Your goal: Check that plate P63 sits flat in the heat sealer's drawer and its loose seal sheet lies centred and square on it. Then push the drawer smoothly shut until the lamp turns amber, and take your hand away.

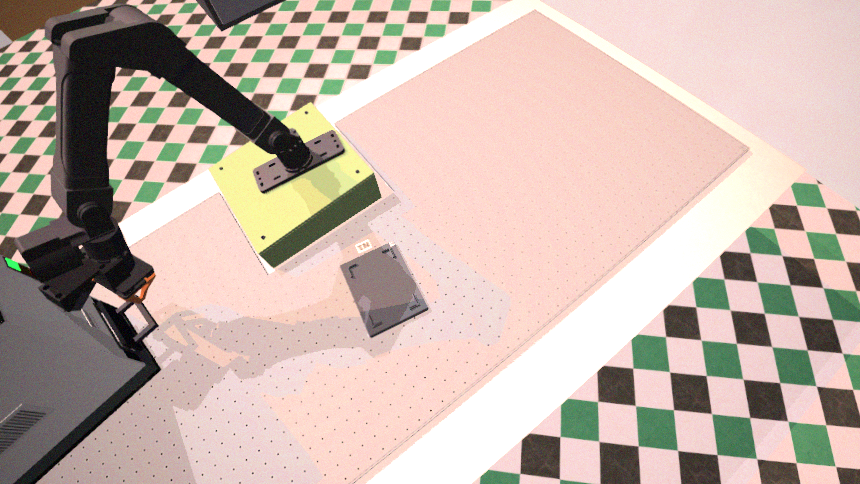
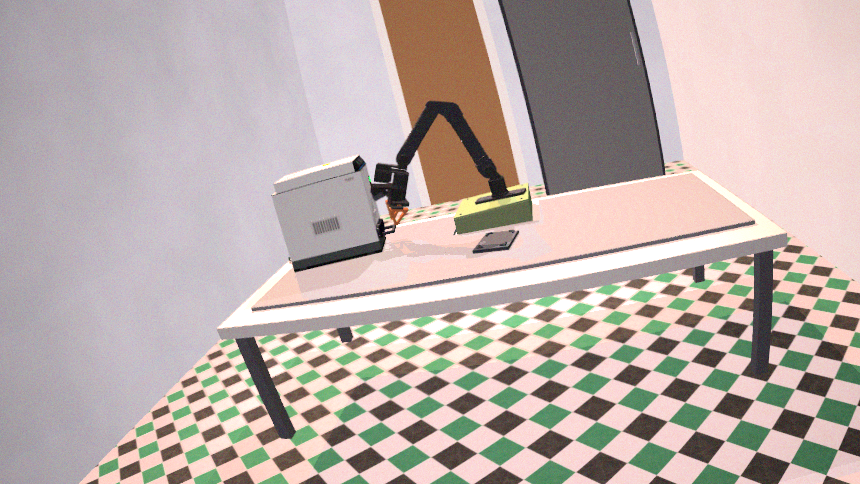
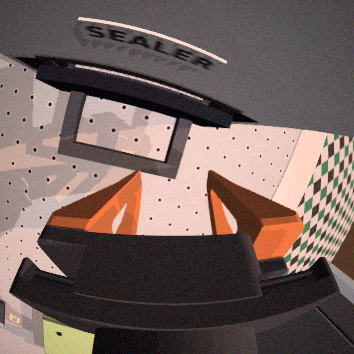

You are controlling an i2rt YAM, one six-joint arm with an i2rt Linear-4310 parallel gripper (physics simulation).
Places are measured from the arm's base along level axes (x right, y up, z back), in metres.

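Pixels of known places: gripper, fingertip midpoint: (image 1: 131, 294) (image 2: 394, 222) (image 3: 173, 177); arm's base, origin of the base link: (image 1: 299, 162) (image 2: 501, 197).
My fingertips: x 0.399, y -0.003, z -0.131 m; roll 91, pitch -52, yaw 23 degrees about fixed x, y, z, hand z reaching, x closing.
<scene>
For each thing: its top centre in the pictures, then the offset to it from my fingertips. "spot": a spot on its surface instead. Level surfaces: height alone.
- heat sealer, middle of its top: (image 2: 316, 168) dx +0.205, dy +0.287, dz -0.116 m
- drawer's loop handle, surface spot: (image 3: 120, 160) (image 1: 142, 309) spot: dx -0.011, dy -0.008, dz -0.037 m
- dark grey flat tray, middle of its top: (image 1: 381, 284) (image 2: 495, 237) dx -0.442, dy -0.049, dz -0.194 m
- label, surface spot: (image 1: 363, 245) spot: dx -0.445, dy -0.067, dz -0.087 m
- perforated mat, its level: dy -0.068 m
The heat sealer (image 1: 54, 355) (image 2: 327, 210) (image 3: 280, 65) stands at the table's left end. Its small lamp (image 1: 12, 263) (image 2: 369, 179) glows green. The dark drawer front (image 3: 135, 92) is close against the housing, under the SEALER lettering; whether it is fully shut I cannot tell. The drawer's loop handle (image 1: 148, 312) (image 3: 120, 160) sticks out from it. My gripper (image 1: 143, 288) (image 2: 397, 215) (image 3: 173, 177) is open and empty, its orange fingertips near the handle's outer bar; contact is unclear. Plate P63 and its seal sheet do not show, so their seating is hidden.
A dark grey flat tray (image 1: 385, 288) (image 2: 497, 240) with corner brackets lies beside the IN label (image 1: 363, 245). The arm's yellow-green base box (image 1: 318, 186) (image 2: 496, 210) stands near the table's back edge. The perforated mat (image 1: 541, 150) (image 2: 631, 204) covers most of the table.
</scene>
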